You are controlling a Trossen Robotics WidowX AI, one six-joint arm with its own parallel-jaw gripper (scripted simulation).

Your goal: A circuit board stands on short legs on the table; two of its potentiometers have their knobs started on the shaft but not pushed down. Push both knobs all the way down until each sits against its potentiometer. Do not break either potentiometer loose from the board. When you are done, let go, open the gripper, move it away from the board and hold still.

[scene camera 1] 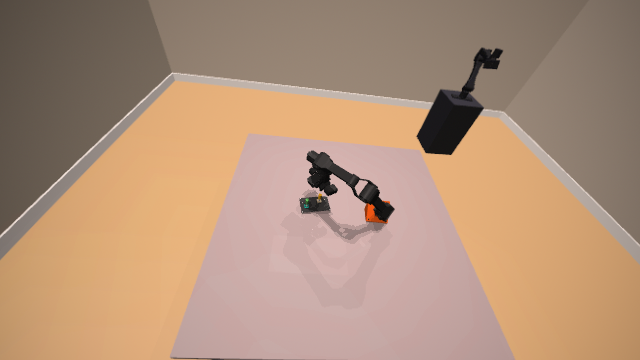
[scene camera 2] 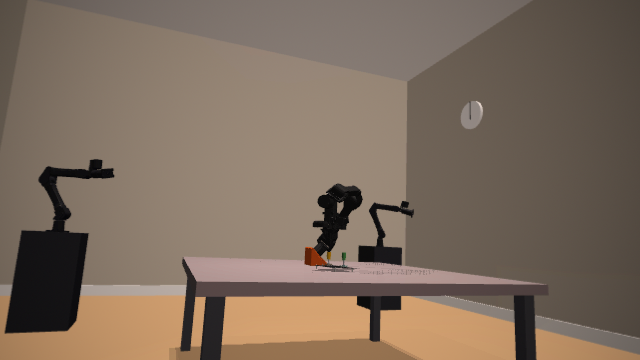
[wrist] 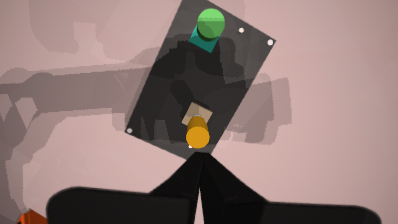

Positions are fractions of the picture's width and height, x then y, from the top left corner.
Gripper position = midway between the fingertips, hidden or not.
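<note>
A green knob (wrist: 0.53, 0.12) is present. The gripper (wrist: 0.50, 0.71) is shut and holds nothing.
</note>
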